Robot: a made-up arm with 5 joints.
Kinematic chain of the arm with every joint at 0, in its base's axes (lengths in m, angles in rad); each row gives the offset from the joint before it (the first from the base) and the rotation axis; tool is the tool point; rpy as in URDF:
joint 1: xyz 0 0 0.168 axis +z
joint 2: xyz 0 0 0 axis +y
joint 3: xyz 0.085 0 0.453 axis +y
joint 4: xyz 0.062 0 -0.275 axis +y
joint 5: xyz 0.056 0 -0.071 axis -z
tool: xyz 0 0 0 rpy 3.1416 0 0
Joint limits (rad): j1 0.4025..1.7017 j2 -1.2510..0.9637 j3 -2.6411..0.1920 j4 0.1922..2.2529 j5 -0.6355..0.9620
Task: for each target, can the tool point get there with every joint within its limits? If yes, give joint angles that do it. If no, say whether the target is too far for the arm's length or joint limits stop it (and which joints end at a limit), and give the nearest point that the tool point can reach.
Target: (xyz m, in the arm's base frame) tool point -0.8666 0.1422 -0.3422
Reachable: no: too far | nearest point -0.0436 0.3314 -0.0056 | short by 0.909 m
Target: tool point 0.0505 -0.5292 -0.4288
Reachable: no: joint limits stop it (at a limit: joint 2, joint 3) | nearest point 0.0167 -0.1753 0.2309 | short by 0.749 m
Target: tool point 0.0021 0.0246 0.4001
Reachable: yes | joints 1.4850 -0.9013 -0.3088 1.3188 -0.2995
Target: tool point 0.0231 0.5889 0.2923
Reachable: yes | joints 1.5316 0.5252 -1.3159 0.8785 -0.3430
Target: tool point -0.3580 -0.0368 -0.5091
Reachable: no: joint limits stop it (at a limit: joint 1, joint 2) | nearest point -0.0341 0.2589 0.0202 | short by 0.687 m
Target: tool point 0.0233 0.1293 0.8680
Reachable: yes | joints 1.3928 -0.4746 -1.7324 0.7832 -0.0953
